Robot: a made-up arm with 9 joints. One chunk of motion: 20 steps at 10 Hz.
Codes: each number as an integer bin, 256 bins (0 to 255) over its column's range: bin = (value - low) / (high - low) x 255, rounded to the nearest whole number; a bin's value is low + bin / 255 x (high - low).
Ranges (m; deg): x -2..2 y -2..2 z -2..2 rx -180..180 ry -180..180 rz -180..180
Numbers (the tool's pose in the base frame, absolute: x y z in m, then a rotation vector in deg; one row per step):
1: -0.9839 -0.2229 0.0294 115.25 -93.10 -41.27
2: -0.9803 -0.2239 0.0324 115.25 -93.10 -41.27
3: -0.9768 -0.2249 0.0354 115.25 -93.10 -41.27
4: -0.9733 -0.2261 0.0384 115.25 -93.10 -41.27
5: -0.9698 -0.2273 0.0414 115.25 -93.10 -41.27
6: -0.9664 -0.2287 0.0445 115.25 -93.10 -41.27
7: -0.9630 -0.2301 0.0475 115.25 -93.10 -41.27
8: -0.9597 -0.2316 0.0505 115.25 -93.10 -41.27
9: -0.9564 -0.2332 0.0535 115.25 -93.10 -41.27
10: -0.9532 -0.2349 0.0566 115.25 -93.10 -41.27
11: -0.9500 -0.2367 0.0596 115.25 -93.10 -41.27
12: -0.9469 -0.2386 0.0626 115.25 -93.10 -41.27
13: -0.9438 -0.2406 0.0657 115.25 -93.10 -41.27
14: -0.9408 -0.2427 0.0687 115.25 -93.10 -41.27
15: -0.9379 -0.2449 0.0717 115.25 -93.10 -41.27
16: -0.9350 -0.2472 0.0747 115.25 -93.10 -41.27
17: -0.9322 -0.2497 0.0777 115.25 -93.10 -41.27
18: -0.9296 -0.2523 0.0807 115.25 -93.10 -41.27
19: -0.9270 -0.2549 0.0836 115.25 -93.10 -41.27
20: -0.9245 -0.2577 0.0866 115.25 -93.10 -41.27
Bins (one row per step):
1: 65 113 129 209 62 98
2: 65 113 130 209 62 98
3: 65 113 130 209 62 98
4: 65 113 130 209 62 98
5: 66 113 130 209 62 98
6: 66 113 130 209 62 98
7: 66 113 131 209 62 98
8: 66 113 131 209 62 98
9: 67 113 131 209 62 98
10: 67 113 131 209 62 98
11: 67 112 131 209 62 98
12: 67 112 131 209 62 98
13: 67 112 132 209 62 98
14: 68 112 132 209 62 98
15: 68 112 132 209 62 98
16: 68 112 132 209 62 98
17: 68 112 132 209 62 98
18: 68 111 133 209 62 98
19: 68 111 133 209 62 98
20: 69 111 133 209 62 98

